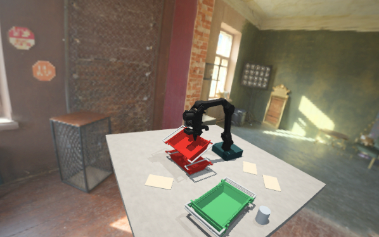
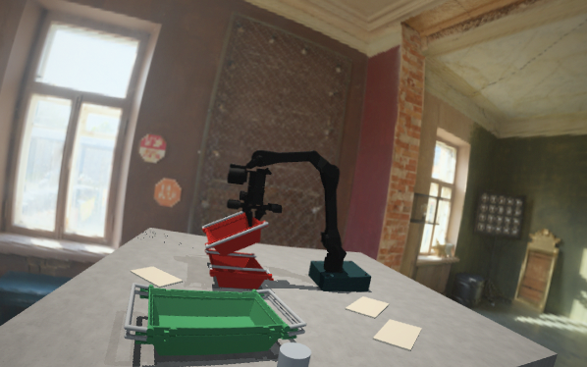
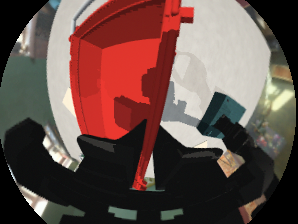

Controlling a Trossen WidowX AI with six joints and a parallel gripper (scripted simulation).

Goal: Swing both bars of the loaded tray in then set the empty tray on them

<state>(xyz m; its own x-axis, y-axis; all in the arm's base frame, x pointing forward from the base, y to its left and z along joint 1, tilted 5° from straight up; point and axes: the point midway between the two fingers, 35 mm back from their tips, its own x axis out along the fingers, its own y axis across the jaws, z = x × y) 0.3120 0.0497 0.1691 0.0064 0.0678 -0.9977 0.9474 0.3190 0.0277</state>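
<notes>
Now: the red tray 7 cm ahead of my gripper tip and 3 cm to the left of it.
</notes>
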